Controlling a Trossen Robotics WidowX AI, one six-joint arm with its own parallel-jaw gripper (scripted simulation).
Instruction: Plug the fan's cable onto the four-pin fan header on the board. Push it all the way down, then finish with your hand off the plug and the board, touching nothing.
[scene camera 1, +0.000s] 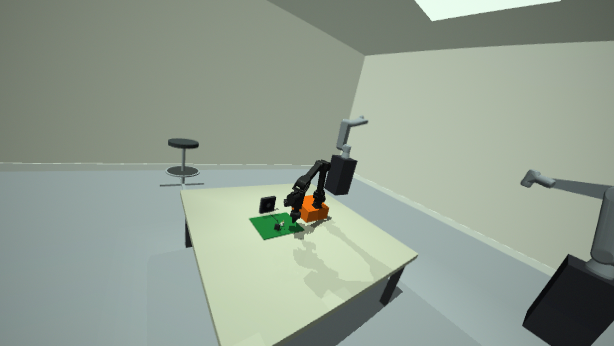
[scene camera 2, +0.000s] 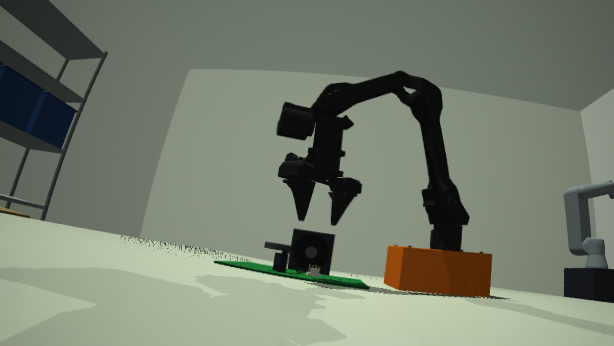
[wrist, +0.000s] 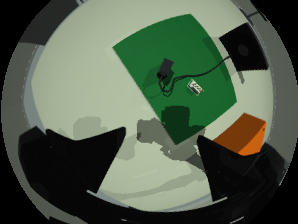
Note:
My gripper (scene camera 2: 318, 223) is open, holding nothing. I also see a black fan (scene camera 2: 312, 248) and a green board (scene camera 2: 264, 269).
My gripper is seen too in the wrist view (wrist: 162, 135). The black fan is seen too in the wrist view (wrist: 248, 54). The green board also shows in scene camera 1 (scene camera 1: 264, 225) and in the wrist view (wrist: 183, 40).

